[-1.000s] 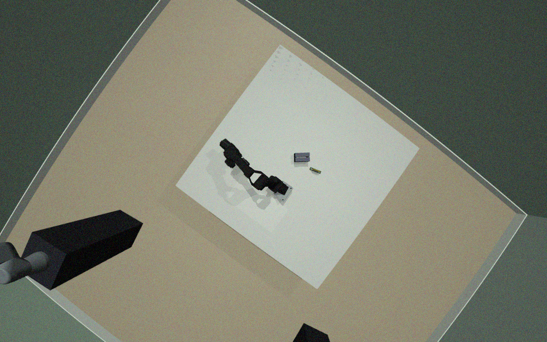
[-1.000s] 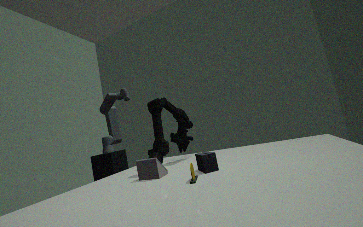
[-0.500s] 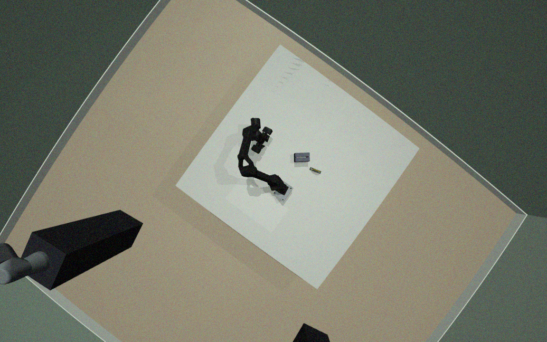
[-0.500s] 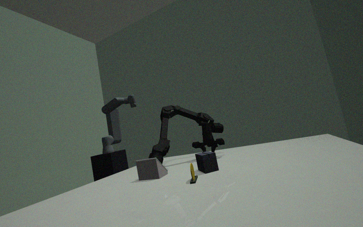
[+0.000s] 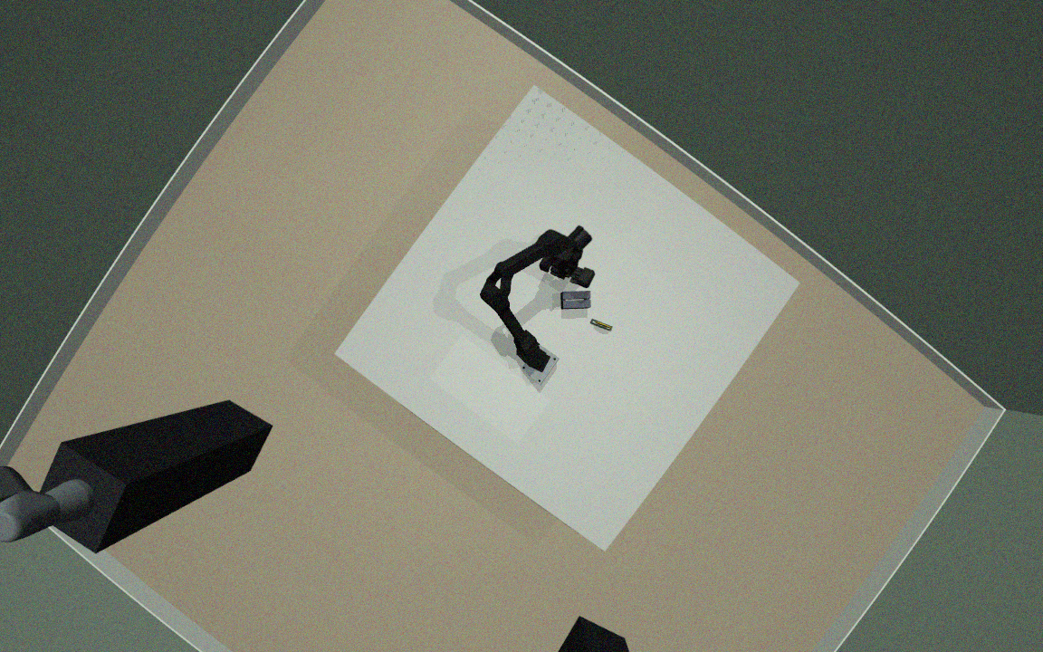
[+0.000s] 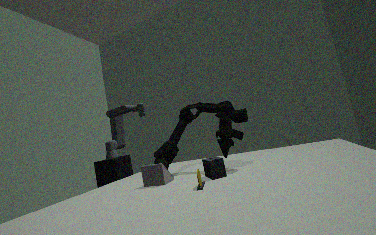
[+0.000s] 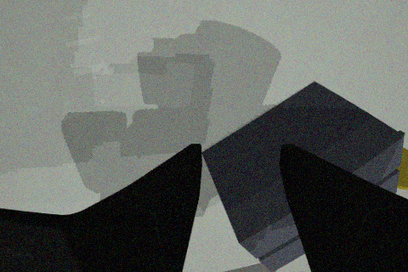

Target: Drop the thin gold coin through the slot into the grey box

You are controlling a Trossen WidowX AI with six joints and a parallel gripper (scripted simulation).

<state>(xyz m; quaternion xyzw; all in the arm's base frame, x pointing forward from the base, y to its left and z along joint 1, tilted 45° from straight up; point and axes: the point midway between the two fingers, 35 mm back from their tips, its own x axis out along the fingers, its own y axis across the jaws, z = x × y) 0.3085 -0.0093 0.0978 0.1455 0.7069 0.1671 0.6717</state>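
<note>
My gripper tip is 8 cm past the thin gold coin, 19 cm to the left of it and 3 cm above it.
</note>
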